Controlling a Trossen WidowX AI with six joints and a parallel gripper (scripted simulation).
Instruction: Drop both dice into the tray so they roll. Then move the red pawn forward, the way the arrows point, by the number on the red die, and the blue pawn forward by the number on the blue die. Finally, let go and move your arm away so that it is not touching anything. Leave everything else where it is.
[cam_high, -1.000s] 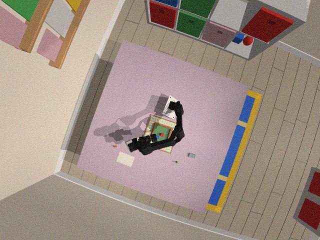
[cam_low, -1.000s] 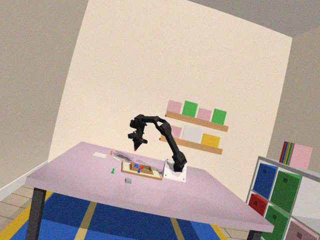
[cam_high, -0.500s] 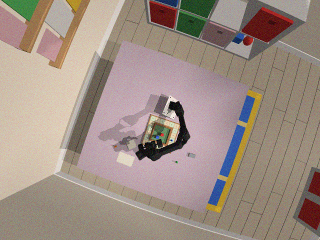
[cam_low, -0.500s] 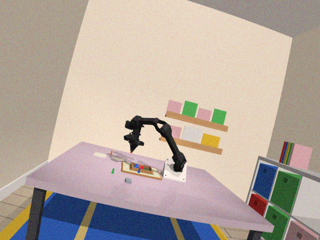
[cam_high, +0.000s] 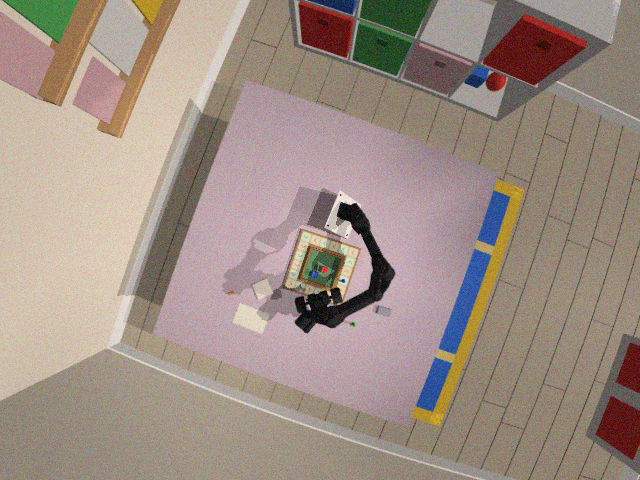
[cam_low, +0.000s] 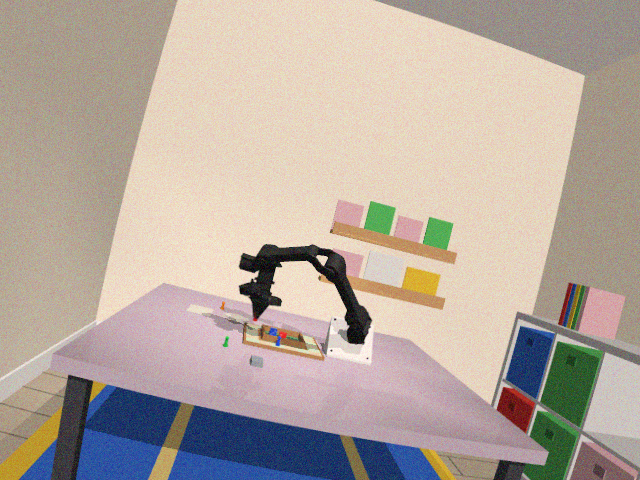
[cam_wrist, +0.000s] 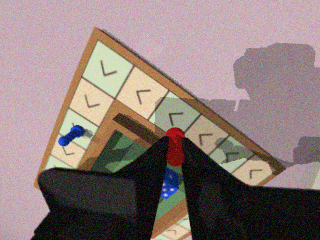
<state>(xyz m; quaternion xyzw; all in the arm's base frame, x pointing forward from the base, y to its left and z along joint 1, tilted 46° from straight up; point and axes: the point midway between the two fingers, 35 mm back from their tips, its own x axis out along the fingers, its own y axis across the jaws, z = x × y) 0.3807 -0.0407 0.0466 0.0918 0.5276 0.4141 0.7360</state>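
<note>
The blue pawn is 90 mm behind my gripper tip, 90 mm to the left of it and 40 mm below it. Also, from my gripper tip: grey block 10 mm behind, 310 mm to the left, 60 mm below; then green pawn 90 mm ahead, 200 mm to the left, 60 mm below; then red pawn 10 mm above.
</note>
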